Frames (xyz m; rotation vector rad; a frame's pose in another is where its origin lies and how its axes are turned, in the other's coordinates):
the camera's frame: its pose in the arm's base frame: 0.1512 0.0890 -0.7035 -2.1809 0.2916 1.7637
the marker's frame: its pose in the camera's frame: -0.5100 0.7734 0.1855 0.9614 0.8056 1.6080
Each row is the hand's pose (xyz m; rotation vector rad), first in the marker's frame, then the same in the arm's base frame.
Working: the marker's frame: its pose in the arm's base frame: -0.4017 -0.5812 -0.3323 1.4379 -2.6299 -0.4028

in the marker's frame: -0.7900 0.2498 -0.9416 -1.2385 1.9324 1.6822
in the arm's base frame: 0.0397 0.0456 0.6604 -0.7802 -0.6452 -0.0840
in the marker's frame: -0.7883 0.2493 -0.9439 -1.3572 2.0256 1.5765
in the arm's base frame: 0.0397 0.0435 0.6624 -0.7175 -0.5311 -0.1207
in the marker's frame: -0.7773 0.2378 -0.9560 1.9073 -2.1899 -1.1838
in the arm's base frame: 0.0457 0.0262 0.6705 -0.5538 -0.1120 -0.3546
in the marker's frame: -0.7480 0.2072 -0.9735 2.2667 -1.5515 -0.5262
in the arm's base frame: 0.0586 -0.0172 0.6777 -0.4531 0.4168 -0.8373
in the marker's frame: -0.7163 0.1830 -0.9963 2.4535 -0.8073 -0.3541
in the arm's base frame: 0.0661 -0.0603 0.6919 -0.5643 0.6821 -1.3483
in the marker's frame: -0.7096 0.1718 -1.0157 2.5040 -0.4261 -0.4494
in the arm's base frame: 0.0760 -0.0750 0.7071 -0.7239 0.6869 -1.6030
